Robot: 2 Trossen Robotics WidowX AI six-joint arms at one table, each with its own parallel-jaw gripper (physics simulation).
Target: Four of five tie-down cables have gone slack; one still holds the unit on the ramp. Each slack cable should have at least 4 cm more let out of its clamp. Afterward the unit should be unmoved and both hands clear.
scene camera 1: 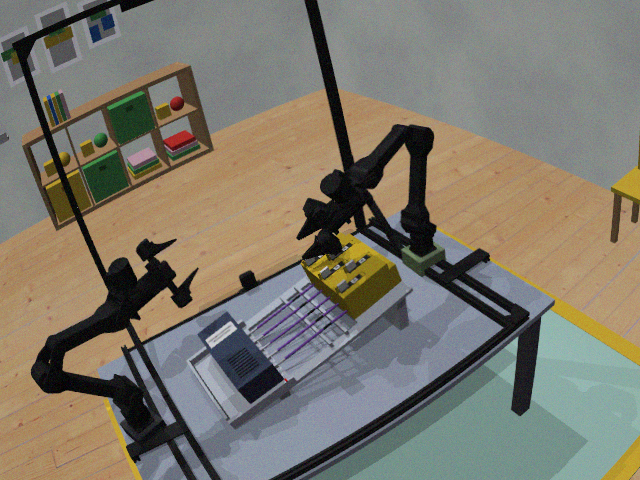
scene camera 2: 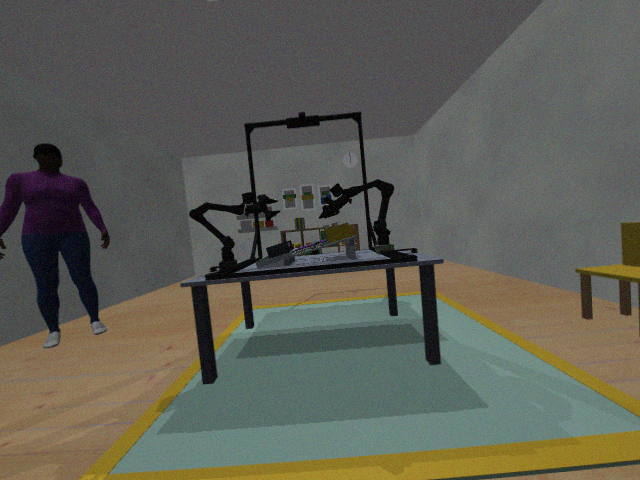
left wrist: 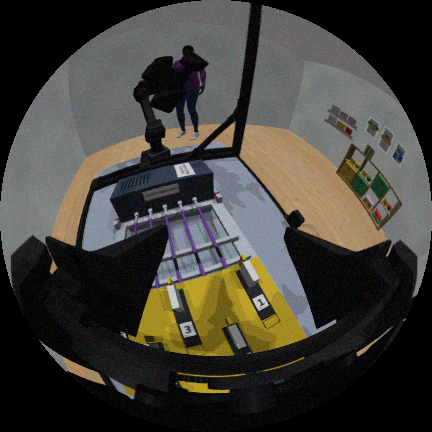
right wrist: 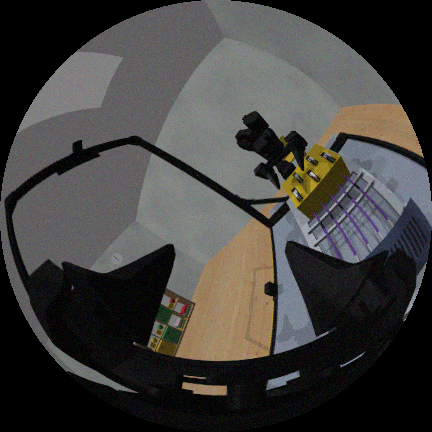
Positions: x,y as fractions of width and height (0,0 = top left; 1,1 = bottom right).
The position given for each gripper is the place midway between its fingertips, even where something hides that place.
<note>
The left gripper (scene camera 1: 0.47,0.52) is open, holding nothing. The right gripper (right wrist: 0.54,0.58) is open, holding nothing. Further things: a dark blue unit (scene camera 1: 0.39,0.77).
The left gripper is seen too in the left wrist view (left wrist: 0.53,0.54) and in the right wrist view (right wrist: 0.67,0.42). The right gripper also shows in the left wrist view (left wrist: 0.45,0.17). The dark blue unit is seen too in the right wrist view (right wrist: 0.93,0.54).
</note>
